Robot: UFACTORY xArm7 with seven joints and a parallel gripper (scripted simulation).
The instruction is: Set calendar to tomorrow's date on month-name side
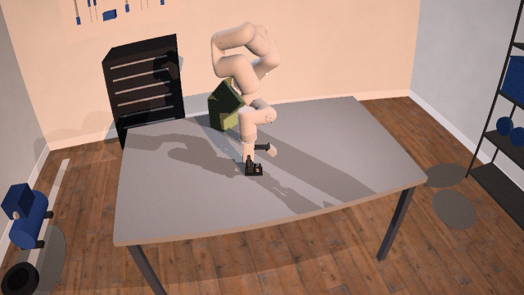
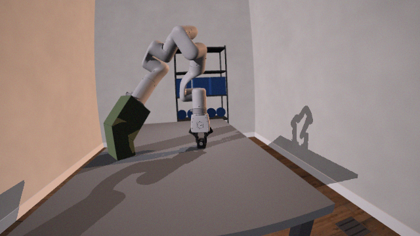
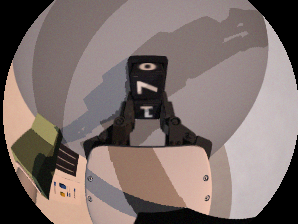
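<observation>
My hand is 3 cm above the black calendar tray and 2 cm to the right of it.
</observation>
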